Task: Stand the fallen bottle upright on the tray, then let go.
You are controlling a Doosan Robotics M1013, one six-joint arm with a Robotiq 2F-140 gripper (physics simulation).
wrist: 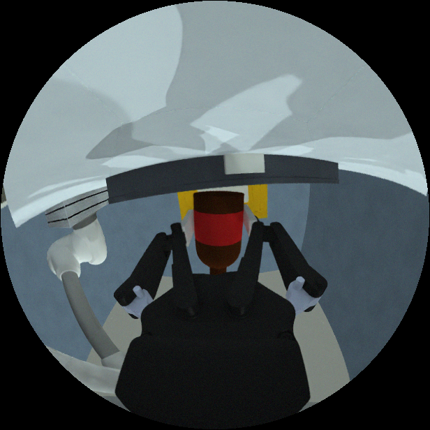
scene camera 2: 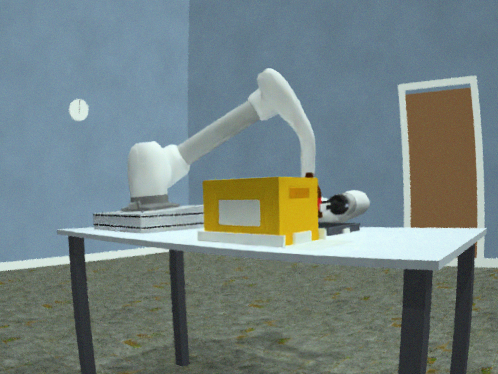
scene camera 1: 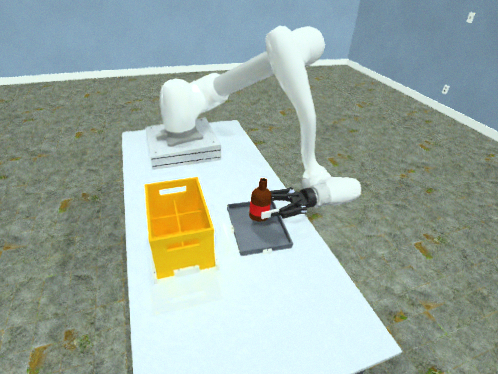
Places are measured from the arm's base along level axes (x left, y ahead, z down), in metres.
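Where they show: gripper, between the fingertips: point(scene camera 1: 257, 208); arm's base, origin of its link: point(scene camera 2: 150, 209) point(scene camera 1: 181, 135).
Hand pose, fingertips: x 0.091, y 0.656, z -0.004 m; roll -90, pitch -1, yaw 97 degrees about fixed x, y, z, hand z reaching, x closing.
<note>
Each offset is from my fingertips to the top centre of the thing. Level surfaces: height alone.
The brown bottle with a red label @[dx +0.012, dy -0.002, dz -0.119 m] point(scene camera 1: 260, 196) point(scene camera 2: 309, 175) point(wrist: 218, 250) is upright, neck up, over the rear part of the dark grey tray @[dx -0.002, dy +0.017, dz +0.057 m] point(scene camera 1: 262, 240) point(scene camera 2: 350, 228) point(wrist: 150, 183). In the wrist view, which is upside down, a thin gap shows between its base and the tray's edge, so it seems slightly raised. My gripper point(scene camera 1: 262, 207) point(wrist: 218, 214) lies about level, reaching in from the tray's outer side, and is shut on the bottle at its label, one pale fingertip on each side. In scene camera 2 the crate hides most of the bottle and the fingertips.
A yellow crate with compartments @[dx -0.288, dy -0.026, dz -0.092 m] point(scene camera 1: 182, 255) point(scene camera 2: 240, 190) point(wrist: 260, 200) stands on the white table @[dz +0.083 m] point(scene camera 1: 240, 320) point(scene camera 2: 400, 245), beside the tray. The arm's base block point(scene camera 1: 186, 156) point(scene camera 2: 145, 220) is at the table's far end. The wrist hangs low near the table's right edge in scene camera 1.
</note>
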